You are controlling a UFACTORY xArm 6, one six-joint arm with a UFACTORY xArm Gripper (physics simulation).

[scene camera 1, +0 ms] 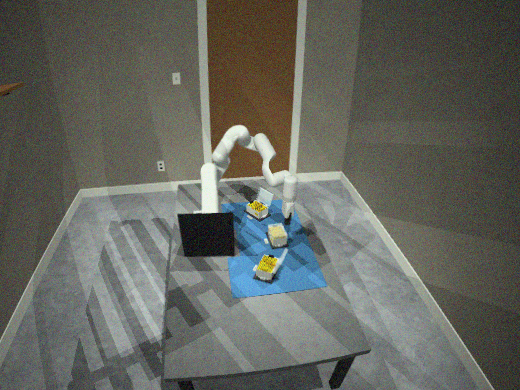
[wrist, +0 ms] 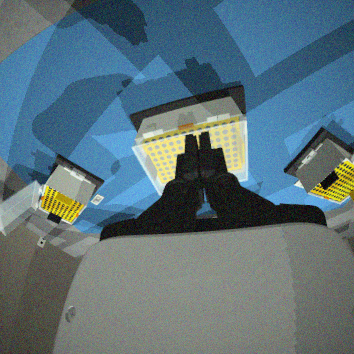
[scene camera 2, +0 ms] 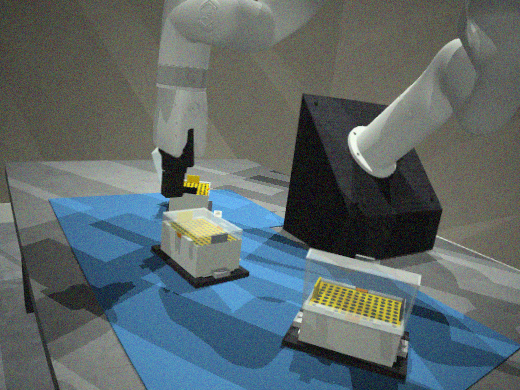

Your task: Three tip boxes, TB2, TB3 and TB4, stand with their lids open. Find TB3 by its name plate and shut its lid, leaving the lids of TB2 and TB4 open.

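Pixels of known places: gripper, between the fingertips: (scene camera 1: 287,224) (wrist: 200,149) (scene camera 2: 171,195); arm's base, origin of its link: (scene camera 1: 210,217) (scene camera 2: 371,152).
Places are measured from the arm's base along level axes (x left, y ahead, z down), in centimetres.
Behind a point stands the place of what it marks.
Observation:
Three tip boxes stand on the blue mat (scene camera 1: 300,277) {x -37.4, y 42.0, z 19.9 cm} (scene camera 2: 135,345) {x 12.5, y 57.6, z 19.9 cm} (wrist: 295,45) {x -19.4, y 47.4, z 19.9 cm}. The middle box (scene camera 1: 277,237) {x -10.0, y 36.8, z 13.0 cm} (scene camera 2: 180,250) {x -3.1, y 42.9, z 16.4 cm} (wrist: 180,120) {x -3.7, y 42.8, z 15.3 cm} has its clear lid (scene camera 2: 234,231) {x 1.7, y 36.0, z 12.3 cm} (wrist: 241,131) {x -9.7, y 41.6, z 12.1 cm} down over the yellow rack. The door-side box (scene camera 1: 257,210) (scene camera 2: 350,332) {x 27.3, y 37.0, z 15.9 cm} (wrist: 72,182) {x 19.9, y 36.4, z 16.9 cm} has its lid (scene camera 1: 265,196) {x 28.7, y 39.8, z 9.4 cm} (scene camera 2: 367,272) {x 30.0, y 40.8, z 5.8 cm} (wrist: 19,208) {x 30.6, y 38.3, z 10.5 cm} upright. The third box (scene camera 1: 266,268) (scene camera 2: 189,204) {x -23.6, y 29.2, z 16.2 cm} (wrist: 322,161) {x -24.3, y 30.3, z 16.3 cm} has its lid (scene camera 1: 283,257) {x -34.1, y 32.5, z 5.7 cm} (scene camera 2: 157,164) {x -27.9, y 35.4, z 8.0 cm} raised. Name plates are unreadable, so I cannot tell which is TB3. My gripper (scene camera 1: 288,221) {x -5.6, y 43.7, z 7.8 cm} (scene camera 2: 172,195) {x -5.6, y 43.7, z 7.8 cm} (wrist: 200,149) {x -5.6, y 43.7, z 7.8 cm} is shut and empty, above and beside the middle box.
The black robot base stand (scene camera 1: 206,235) {x -9.8, y -3.6, z 4.5 cm} (scene camera 2: 325,200) {x 0.4, y 13.2, z 9.4 cm} stands beside the mat. The arm reaches over from it. Small white plates lie by the boxes, one next to the door-side box (wrist: 97,200) {x 21.8, y 27.2, z 19.7 cm}. The grey table (scene camera 1: 240,325) {x -60.1, y 4.7, z 20.1 cm} extends toward scene camera 1.

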